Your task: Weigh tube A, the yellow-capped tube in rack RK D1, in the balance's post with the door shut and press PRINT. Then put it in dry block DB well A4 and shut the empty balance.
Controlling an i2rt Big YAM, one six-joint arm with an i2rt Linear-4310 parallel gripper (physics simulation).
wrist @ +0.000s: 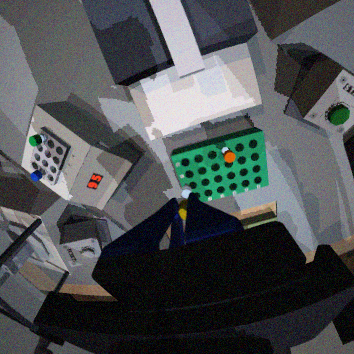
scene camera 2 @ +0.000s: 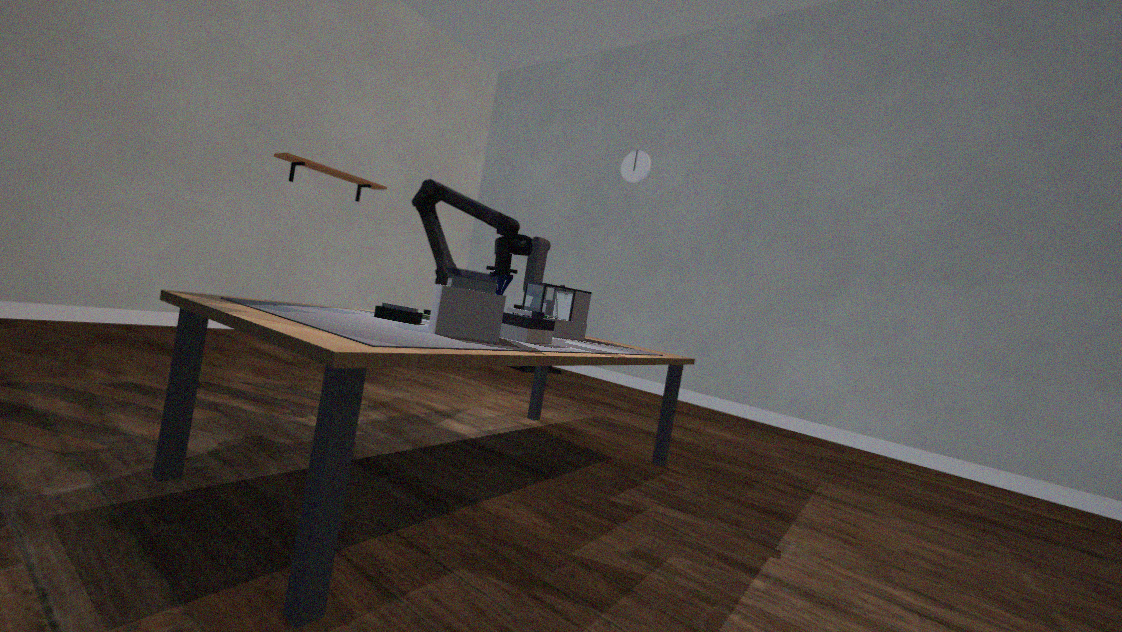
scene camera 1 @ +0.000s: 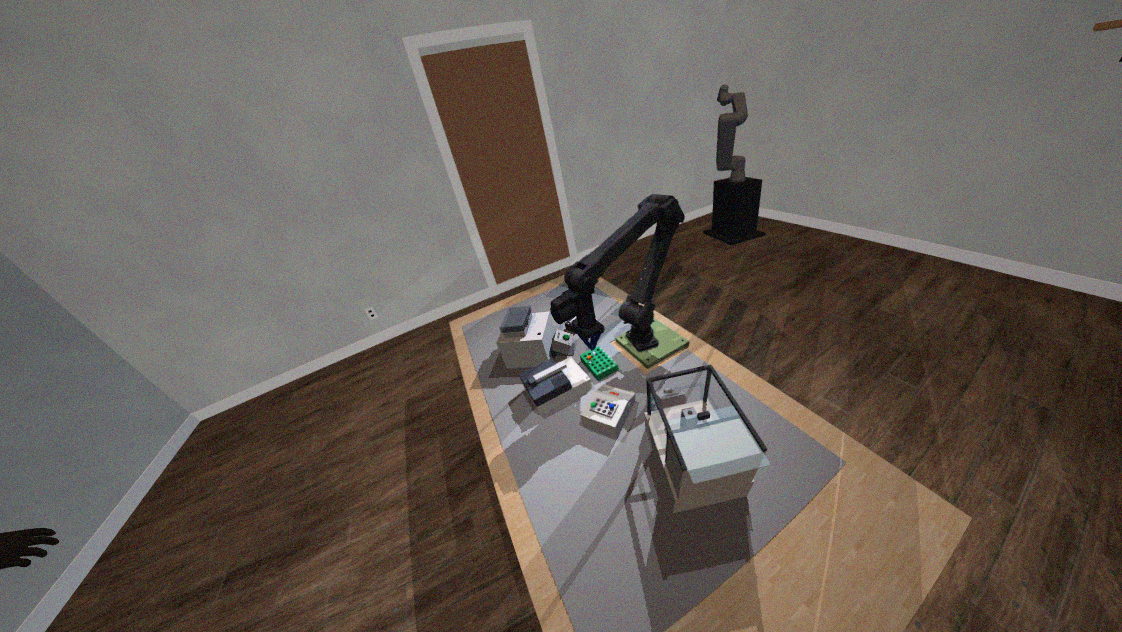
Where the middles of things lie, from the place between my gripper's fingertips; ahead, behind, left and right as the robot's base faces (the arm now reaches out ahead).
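Scene:
My gripper is 40 cm to the right of the glass-box balance (scene camera 1: 675, 395), 13 cm past it and 2 cm above it. There's also a dark-and-white device (scene camera 1: 548, 385), and that's 15 cm ahead of my hand, 1 cm to the right of it and 8 cm below it.

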